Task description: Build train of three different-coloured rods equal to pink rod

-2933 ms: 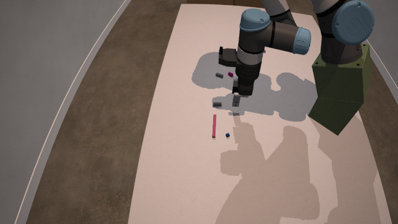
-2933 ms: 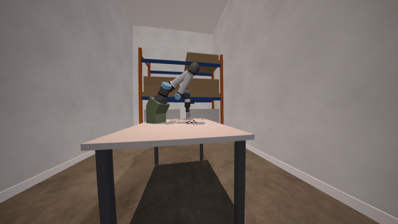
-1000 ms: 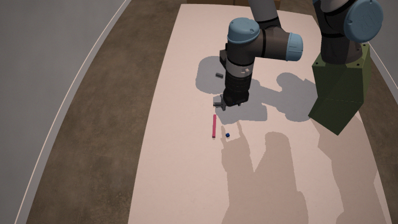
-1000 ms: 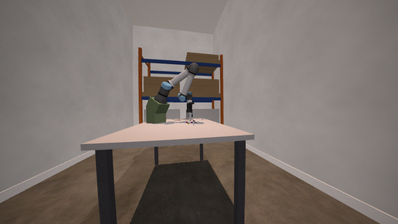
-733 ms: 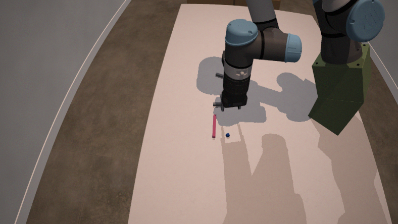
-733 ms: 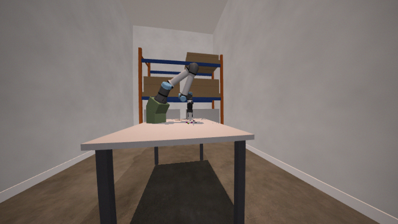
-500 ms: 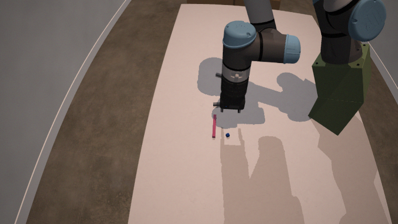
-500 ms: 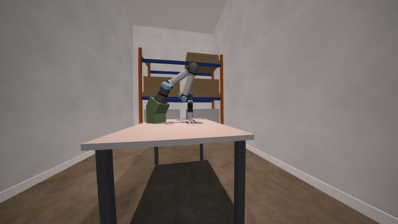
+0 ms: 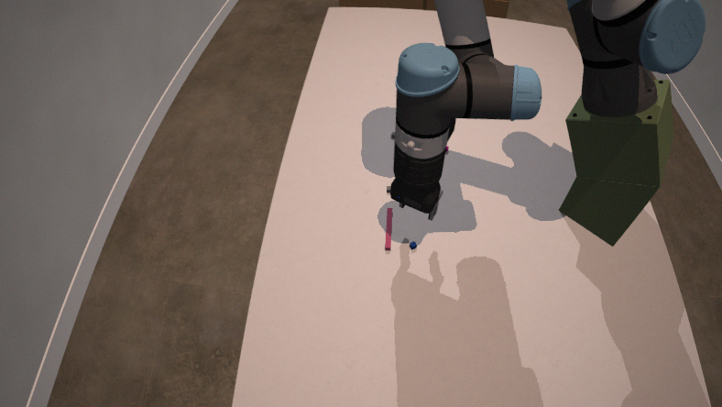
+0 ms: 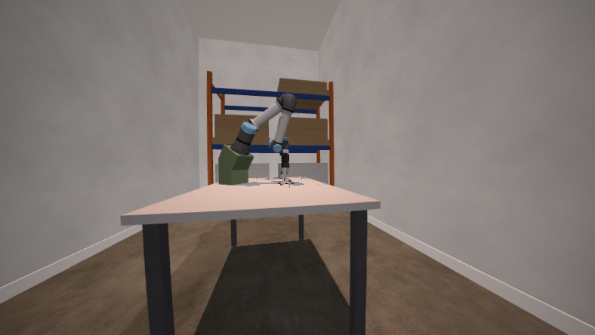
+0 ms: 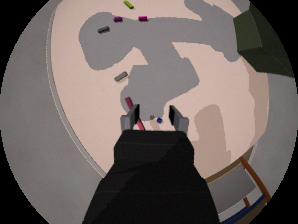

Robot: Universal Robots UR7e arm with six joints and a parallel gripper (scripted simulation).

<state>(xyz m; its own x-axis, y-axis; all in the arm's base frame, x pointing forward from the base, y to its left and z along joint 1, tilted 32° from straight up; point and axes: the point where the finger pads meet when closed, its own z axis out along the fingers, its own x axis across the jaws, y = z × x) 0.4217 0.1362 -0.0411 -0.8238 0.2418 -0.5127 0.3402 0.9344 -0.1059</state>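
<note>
My gripper is now 40 mm to the right of the blue rod and 70 mm above it. Also, from my hand: lime rod (40 mm behind, 300 mm to the right, 70 mm below); then pink rod (50 mm ahead, 10 mm to the left, 70 mm below); then magenta rod (60 mm behind, 220 mm to the right, 70 mm below).
</note>
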